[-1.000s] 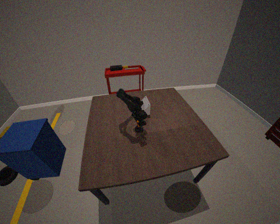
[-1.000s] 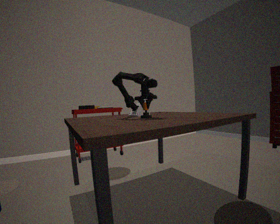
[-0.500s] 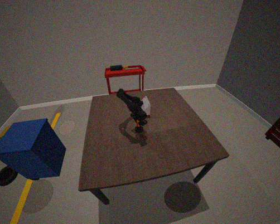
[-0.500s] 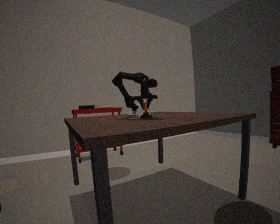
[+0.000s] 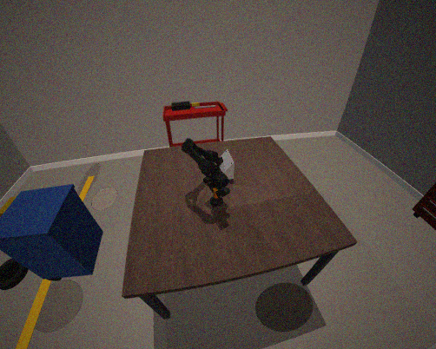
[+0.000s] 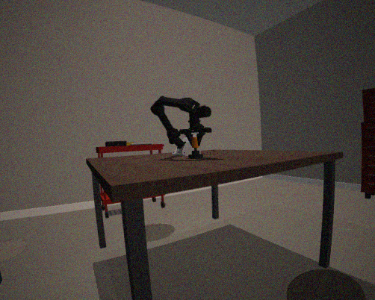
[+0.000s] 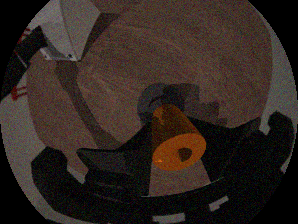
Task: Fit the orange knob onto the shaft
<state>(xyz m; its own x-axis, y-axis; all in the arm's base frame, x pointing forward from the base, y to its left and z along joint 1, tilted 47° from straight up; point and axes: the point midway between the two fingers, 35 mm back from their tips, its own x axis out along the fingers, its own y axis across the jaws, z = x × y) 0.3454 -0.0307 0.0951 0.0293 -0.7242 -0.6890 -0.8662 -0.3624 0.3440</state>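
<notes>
My gripper tip is 20 mm below the orange knob. The rest, counted from my gripper tip: round dark pedestal: 40 mm below.
</notes>
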